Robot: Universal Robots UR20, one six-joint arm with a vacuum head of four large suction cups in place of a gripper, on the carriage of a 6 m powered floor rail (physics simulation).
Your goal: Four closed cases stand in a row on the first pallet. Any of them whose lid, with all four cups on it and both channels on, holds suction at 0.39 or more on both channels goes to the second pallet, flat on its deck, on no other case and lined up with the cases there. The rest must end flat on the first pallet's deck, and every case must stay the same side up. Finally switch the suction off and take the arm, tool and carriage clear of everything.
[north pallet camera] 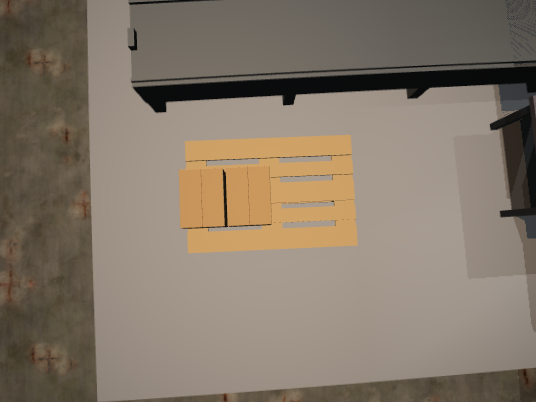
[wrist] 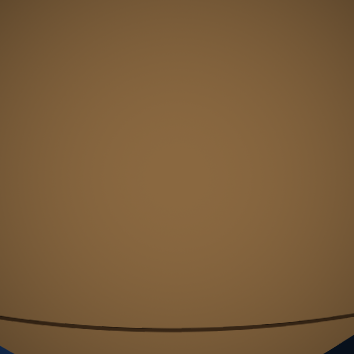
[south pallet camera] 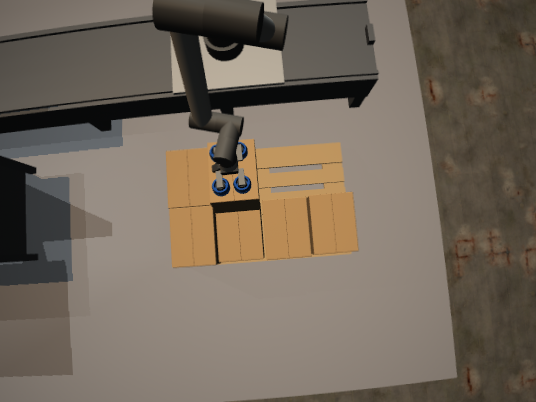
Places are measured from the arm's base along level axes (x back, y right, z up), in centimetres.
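Pixels of known places: hand, its tool point: (wrist: 171, 251); arm's base, origin of its link: (south pallet camera: 225, 43).
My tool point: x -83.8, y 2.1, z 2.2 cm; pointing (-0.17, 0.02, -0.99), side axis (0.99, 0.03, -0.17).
Note:
For each thing: its top centre in the pictures, then the offset to it from my tool point.
- back-left case, centre of its top: (south pallet camera: 188, 177) dz -20.2, dx +2.6, dy +30.0 cm
- left case, centre of its top: (south pallet camera: 192, 236) dz -20.2, dx -35.6, dy +29.9 cm
- second case, centre of its top: (south pallet camera: 239, 230) dz -20.2, dx -34.5, dy -0.4 cm
- right-end case, centre of its top: (south pallet camera: 333, 222) dz -20.2, dx -35.0, dy -60.9 cm
My suction head (south pallet camera: 231, 168) is on the lid of a case (south pallet camera: 250, 167) (wrist: 177, 175), which hangs level and slightly raised over the back of the second pallet (south pallet camera: 300, 154), just right of the back-left case (south pallet camera: 177, 177). Blue cups rest on this lid; parts of two show at the wrist view's bottom corners. The second pallet's front row holds a left case (south pallet camera: 181, 237), a second case (south pallet camera: 228, 237), a third (south pallet camera: 275, 227) and a right-end case (south pallet camera: 322, 222). On the first pallet (north pallet camera: 310, 190), two cases (north pallet camera: 190, 200) (north pallet camera: 237, 197) stand side by side at the left. The held case's underside is hidden.
The long grey rail (north pallet camera: 300, 45) (south pallet camera: 325, 42) runs behind both pallets. The pale carriage (south pallet camera: 250, 70) and the arm (south pallet camera: 207, 17) are behind the second pallet. A dark frame (north pallet camera: 510, 118) (south pallet camera: 12, 210) stands at the inner edge of both pallet views.

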